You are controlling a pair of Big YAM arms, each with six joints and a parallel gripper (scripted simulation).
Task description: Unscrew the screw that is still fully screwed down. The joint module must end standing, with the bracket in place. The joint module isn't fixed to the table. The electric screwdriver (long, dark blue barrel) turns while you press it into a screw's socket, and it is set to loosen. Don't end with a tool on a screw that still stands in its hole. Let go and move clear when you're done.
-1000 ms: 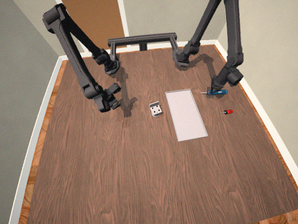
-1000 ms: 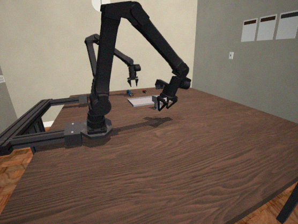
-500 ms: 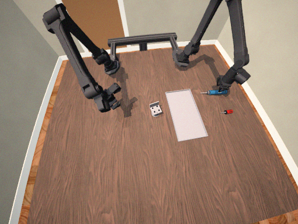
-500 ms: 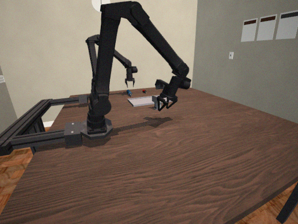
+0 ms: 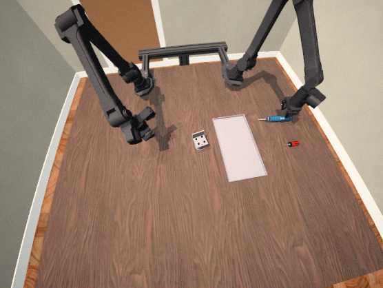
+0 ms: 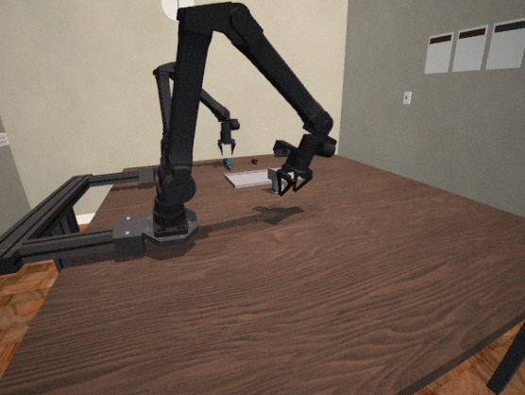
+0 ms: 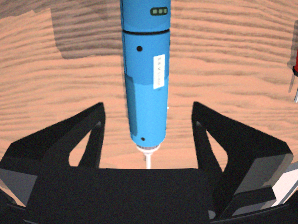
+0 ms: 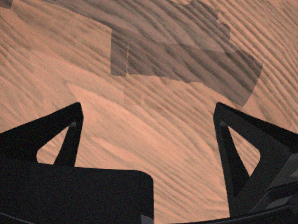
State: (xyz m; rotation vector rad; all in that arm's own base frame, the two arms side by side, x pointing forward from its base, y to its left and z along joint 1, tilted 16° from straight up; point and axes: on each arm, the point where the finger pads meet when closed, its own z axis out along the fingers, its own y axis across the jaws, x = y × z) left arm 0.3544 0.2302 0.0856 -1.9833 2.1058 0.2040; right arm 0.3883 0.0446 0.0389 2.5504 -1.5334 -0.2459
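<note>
My right gripper is now 29 cm to the right of the bracket, 9 cm short of it and 3 cm above it. From my right hand the other things lie so: joint module body: 29 cm to the left, 9 cm ahead, 8 cm below; then flat tray: 52 cm to the left, 12 cm ahead, 10 cm below; then small red-handled screwdriver: 85 cm to the left, 16 cm ahead, 9 cm below.
</note>
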